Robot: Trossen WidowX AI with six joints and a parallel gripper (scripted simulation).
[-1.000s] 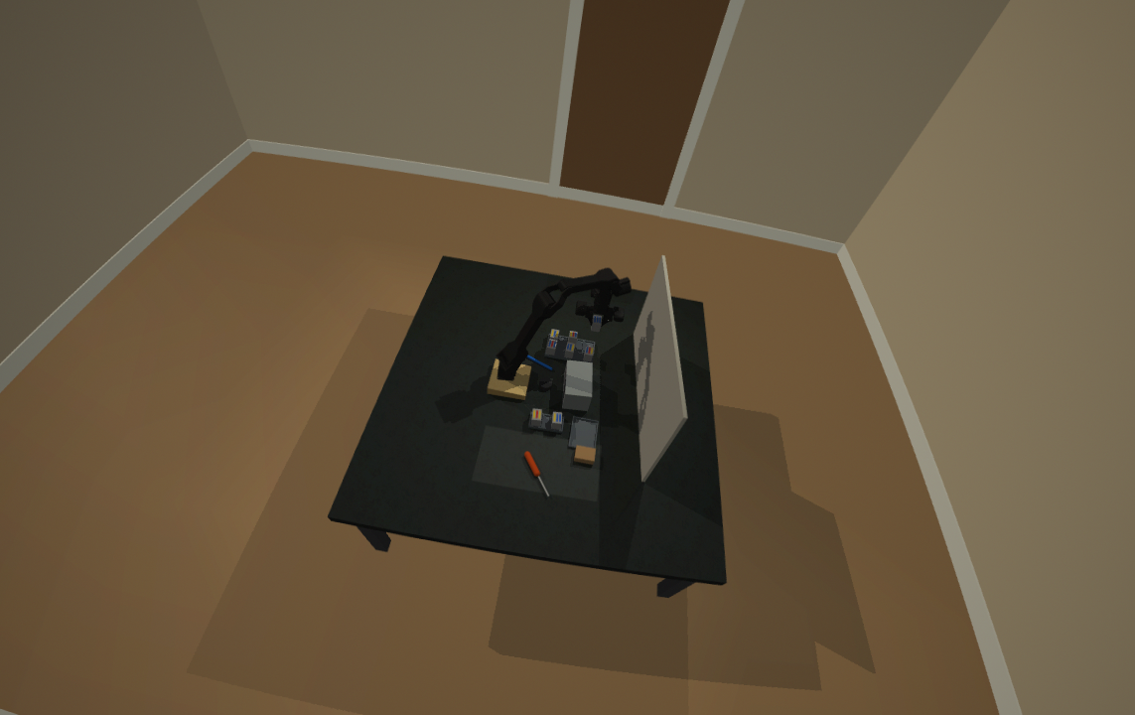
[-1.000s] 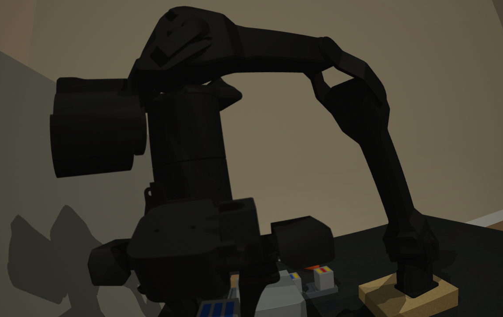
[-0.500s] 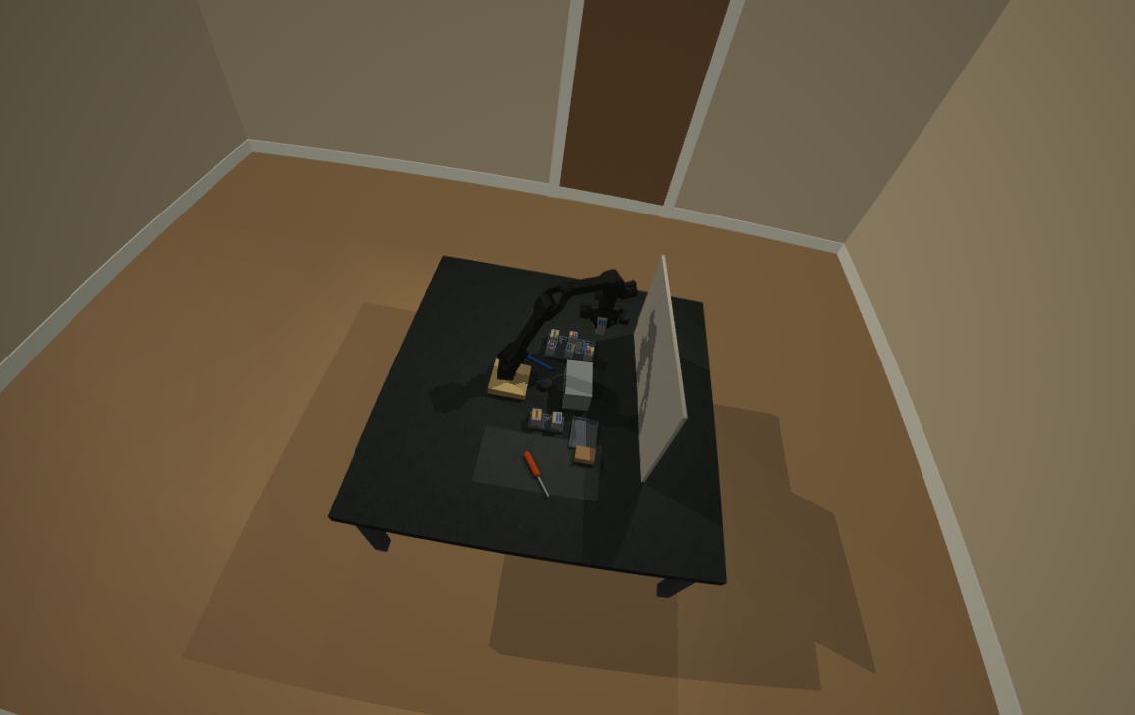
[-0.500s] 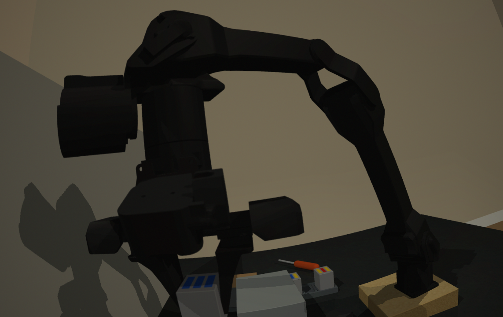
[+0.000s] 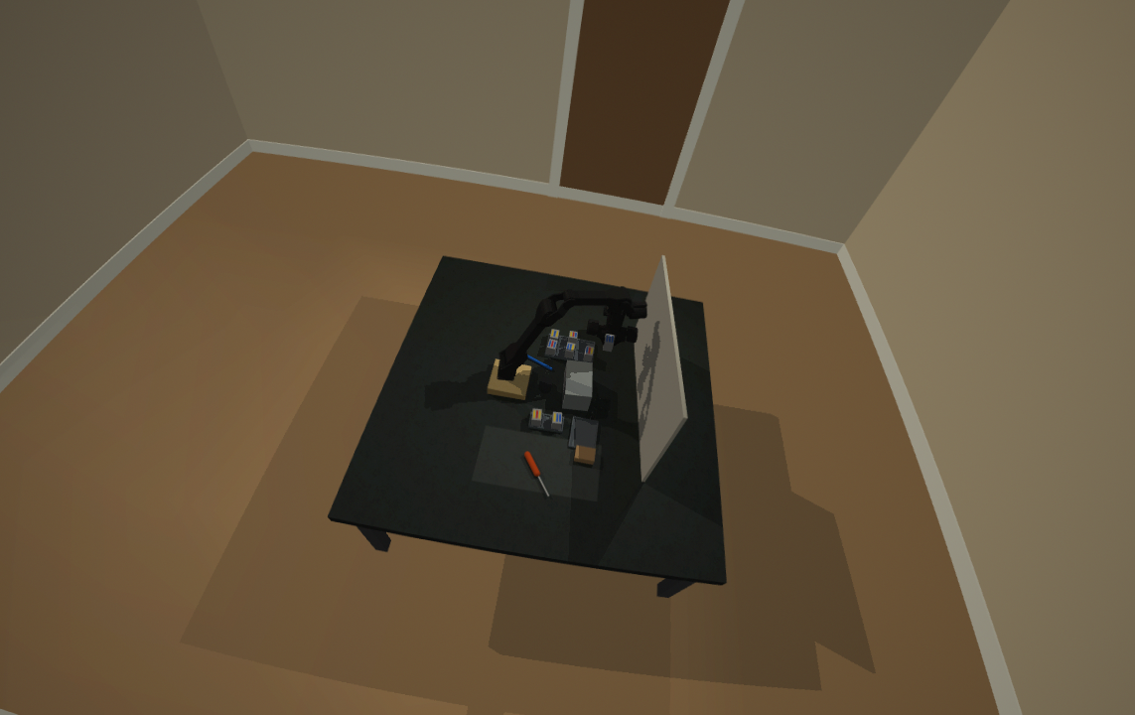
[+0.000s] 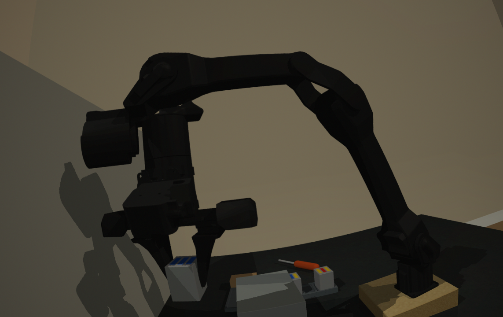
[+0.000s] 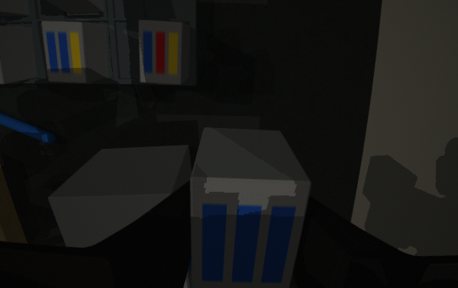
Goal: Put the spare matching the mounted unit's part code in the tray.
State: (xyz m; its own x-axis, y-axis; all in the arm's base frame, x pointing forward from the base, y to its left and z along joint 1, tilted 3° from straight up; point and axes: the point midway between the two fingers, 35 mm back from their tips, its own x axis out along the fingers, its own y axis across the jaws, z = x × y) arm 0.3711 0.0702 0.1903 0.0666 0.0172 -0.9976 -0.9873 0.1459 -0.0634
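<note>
Now: gripper tip 30 cm to the left of the tray, 16 cm above it and 8 cm past it. The rest, counted from my gripper tip: blue pen: 26 cm behind, 16 cm below, 2 cm to the left; tall white panel: 15 cm ahead, 13 cm to the right, 6 cm above; grey mounted unit: 12 cm below, 11 cm to the right, 10 cm behind.
</note>
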